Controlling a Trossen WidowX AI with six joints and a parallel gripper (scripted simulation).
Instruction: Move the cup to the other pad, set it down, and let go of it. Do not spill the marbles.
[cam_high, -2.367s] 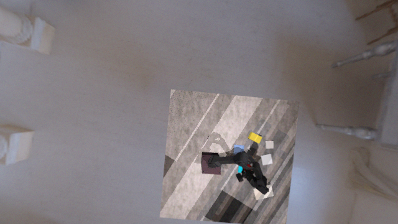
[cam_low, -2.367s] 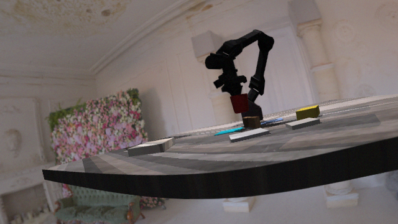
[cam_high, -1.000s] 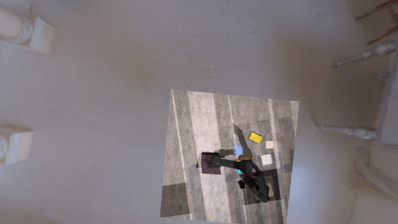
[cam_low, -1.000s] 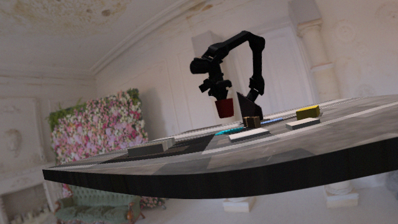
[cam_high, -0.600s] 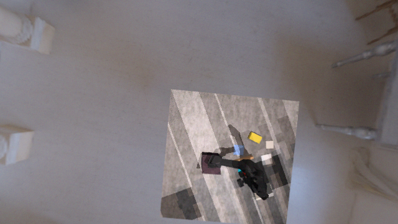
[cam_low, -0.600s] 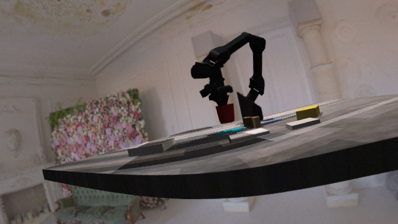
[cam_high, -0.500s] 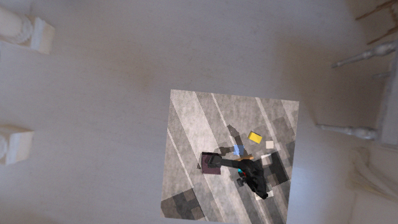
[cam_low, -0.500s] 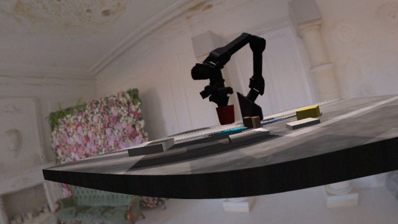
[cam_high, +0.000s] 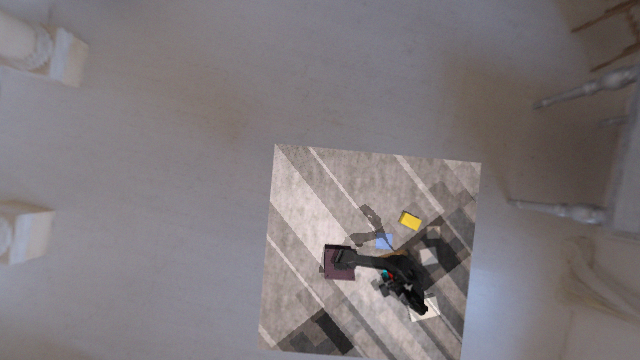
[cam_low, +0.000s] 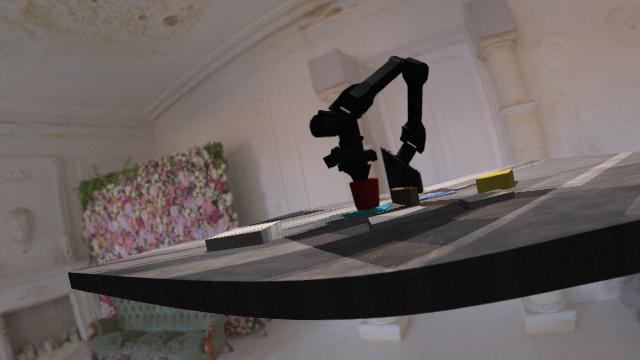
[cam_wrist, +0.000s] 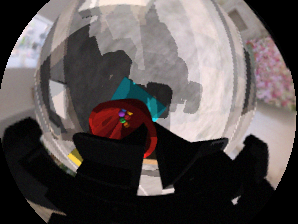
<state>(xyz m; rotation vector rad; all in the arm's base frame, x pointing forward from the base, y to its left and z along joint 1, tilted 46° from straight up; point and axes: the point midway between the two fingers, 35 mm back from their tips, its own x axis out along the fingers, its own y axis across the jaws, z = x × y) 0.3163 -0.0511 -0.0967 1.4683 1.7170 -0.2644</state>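
The cyan pad lies 5 cm below my gripper tip, 3 cm ahead of it and 2 cm to the left of it. From my gripper tip the other things lie so: brown block: 11 cm to the left, 4 cm below; then blue pad: 20 cm to the left, 5 cm below, 3 cm behind; then red cup: 3 cm ahead, 1 cm to the left.
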